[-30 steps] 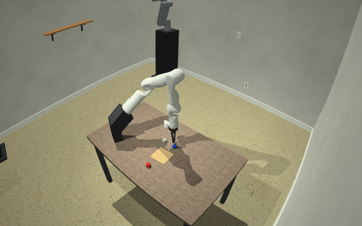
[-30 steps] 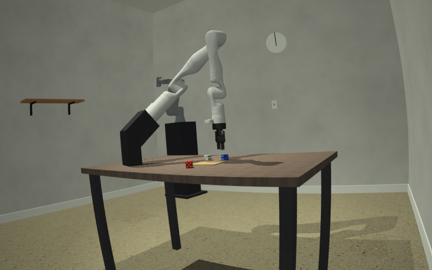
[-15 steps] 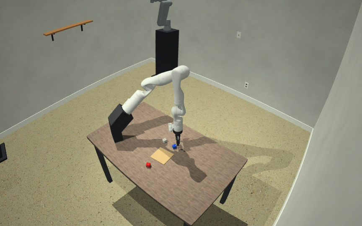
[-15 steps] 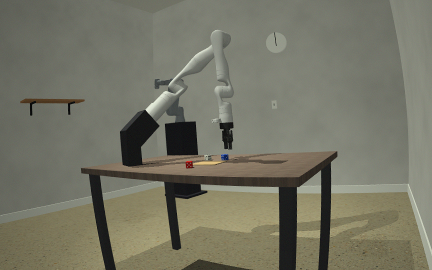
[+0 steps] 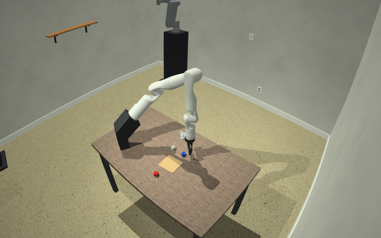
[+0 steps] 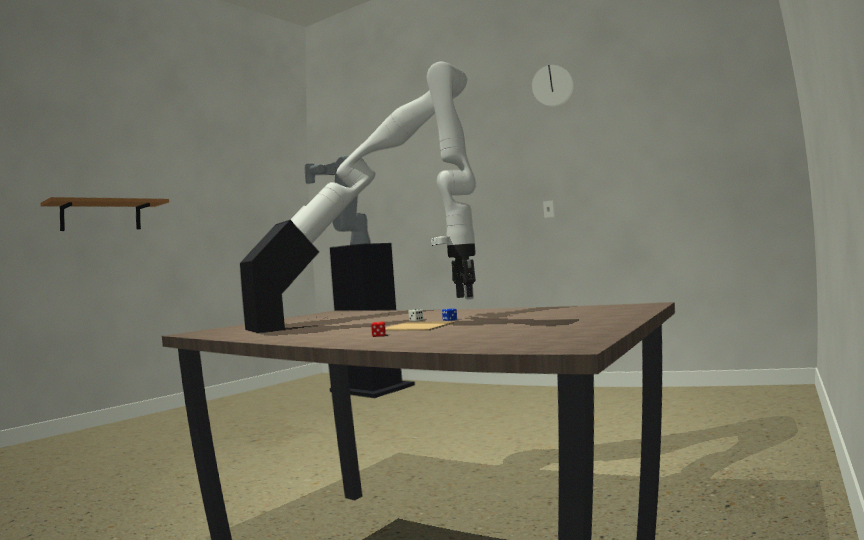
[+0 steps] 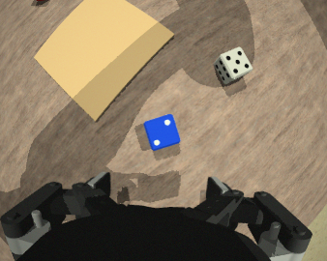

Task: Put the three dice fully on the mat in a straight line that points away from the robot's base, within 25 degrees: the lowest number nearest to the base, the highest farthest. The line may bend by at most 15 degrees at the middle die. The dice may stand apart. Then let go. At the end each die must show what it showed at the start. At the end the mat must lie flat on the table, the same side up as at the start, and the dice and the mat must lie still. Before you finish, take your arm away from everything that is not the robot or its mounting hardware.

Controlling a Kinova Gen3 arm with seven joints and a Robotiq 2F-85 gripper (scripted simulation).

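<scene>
My gripper is now 33 cm to the left of the red die, 5 cm above it and 2 cm past it. Round my hand: blue die (5 cm below, 3 cm to the right, 3 cm behind); tan mat (17 cm to the right, 6 cm below, 3 cm behind); white die (14 cm behind, 5 cm below, 4 cm to the right).
</scene>
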